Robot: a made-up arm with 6 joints.
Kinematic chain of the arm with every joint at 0, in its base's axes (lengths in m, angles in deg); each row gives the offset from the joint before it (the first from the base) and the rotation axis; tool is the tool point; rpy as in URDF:
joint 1: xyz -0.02 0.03 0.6 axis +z
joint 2: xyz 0 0.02 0.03 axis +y
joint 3: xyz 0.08 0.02 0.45 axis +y
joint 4: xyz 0.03 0 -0.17 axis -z
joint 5: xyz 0.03 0.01 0 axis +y
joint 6: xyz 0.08 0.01 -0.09 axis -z
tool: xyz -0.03 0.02 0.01 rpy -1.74 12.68 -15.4
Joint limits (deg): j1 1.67..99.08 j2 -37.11..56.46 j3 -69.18..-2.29 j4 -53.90..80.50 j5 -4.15..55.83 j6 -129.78..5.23
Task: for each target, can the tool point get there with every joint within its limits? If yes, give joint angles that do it. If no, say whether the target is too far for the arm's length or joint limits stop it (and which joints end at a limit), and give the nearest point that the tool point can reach.
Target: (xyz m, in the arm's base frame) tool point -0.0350 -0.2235 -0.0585
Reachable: no: joint limits stop it (at a limit: joint 1, joint 2, joint 6) | nearest point 0.2698 0.0177 0.5558 | short by 0.727 m
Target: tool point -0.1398 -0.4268 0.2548
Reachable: no: joint limits stop it (at a limit: joint 1, joint 2, joint 3, joint 6) | nearest point 0.2180 -0.0232 0.6182 | short by 0.650 m
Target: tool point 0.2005 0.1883 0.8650
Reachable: yes | joints 29.62 3.28 -33.75 49.55 44.05 -74.03
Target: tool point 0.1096 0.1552 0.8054
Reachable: yes | joints 39.39 5.82 -7.84 52.27 33.81 -74.82
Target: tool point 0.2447 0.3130 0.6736
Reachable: yes | joints 47.23 36.35 -28.90 25.69 12.72 -94.59
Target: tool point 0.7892 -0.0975 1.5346
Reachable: no: too far | nearest point 0.3891 0.0498 1.0901 | short by 0.616 m
